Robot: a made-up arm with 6 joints.
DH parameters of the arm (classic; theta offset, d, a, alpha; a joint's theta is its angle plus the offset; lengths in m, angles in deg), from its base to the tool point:
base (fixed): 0 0 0 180
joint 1: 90 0.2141 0.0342 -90
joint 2: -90 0.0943 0.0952 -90
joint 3: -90 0.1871 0.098 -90
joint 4: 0 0.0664 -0.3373 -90
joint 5: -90 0.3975 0.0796 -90
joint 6: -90 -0.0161 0.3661 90
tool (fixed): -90 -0.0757 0 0
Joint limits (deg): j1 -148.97..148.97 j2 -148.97..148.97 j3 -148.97..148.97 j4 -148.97..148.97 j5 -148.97..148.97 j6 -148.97..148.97
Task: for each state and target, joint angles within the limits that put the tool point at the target. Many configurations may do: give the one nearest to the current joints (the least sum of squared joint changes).
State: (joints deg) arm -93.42 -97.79 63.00 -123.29 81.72 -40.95
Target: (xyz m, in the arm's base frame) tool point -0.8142 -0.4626 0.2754
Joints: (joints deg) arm -91.68 -128.70 64.56 -120.13 82.97 -42.75
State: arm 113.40 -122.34 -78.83 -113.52 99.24 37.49
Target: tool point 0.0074 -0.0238 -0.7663
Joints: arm 113.31 -135.79 -93.96 -110.62 111.10 74.30
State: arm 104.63 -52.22 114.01 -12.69 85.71 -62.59
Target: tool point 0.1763 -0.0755 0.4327
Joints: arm 107.49 -86.25 112.18 -36.26 85.83 -48.15
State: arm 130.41 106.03 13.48 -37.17 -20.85 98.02
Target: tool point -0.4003 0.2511 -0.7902
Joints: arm 127.92 82.25 13.15 -45.80 -33.42 80.15
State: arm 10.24 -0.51 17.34 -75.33 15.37 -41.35
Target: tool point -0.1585 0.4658 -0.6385
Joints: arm 13.94 34.66 24.14 -34.08 17.76 -49.49
